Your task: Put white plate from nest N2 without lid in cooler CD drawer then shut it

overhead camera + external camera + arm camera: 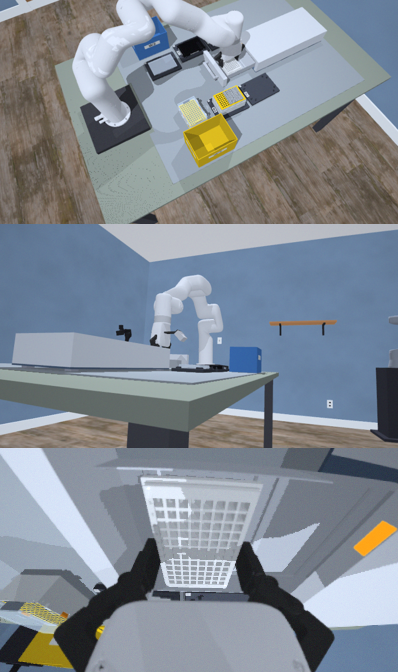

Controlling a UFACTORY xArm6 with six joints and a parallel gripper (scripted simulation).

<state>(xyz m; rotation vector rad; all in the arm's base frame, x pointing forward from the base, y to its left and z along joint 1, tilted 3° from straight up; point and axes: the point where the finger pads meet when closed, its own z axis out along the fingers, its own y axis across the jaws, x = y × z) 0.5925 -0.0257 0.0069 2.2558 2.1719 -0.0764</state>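
Now: hand 40 mm short of the drawer and 20 mm above it. The rest, counted from my hand: white plate: 10 mm below; then black plate: 200 mm to the left, 100 mm behind, 30 mm below; then cooler CD: 170 mm ahead, 20 mm below, 10 mm to the right.
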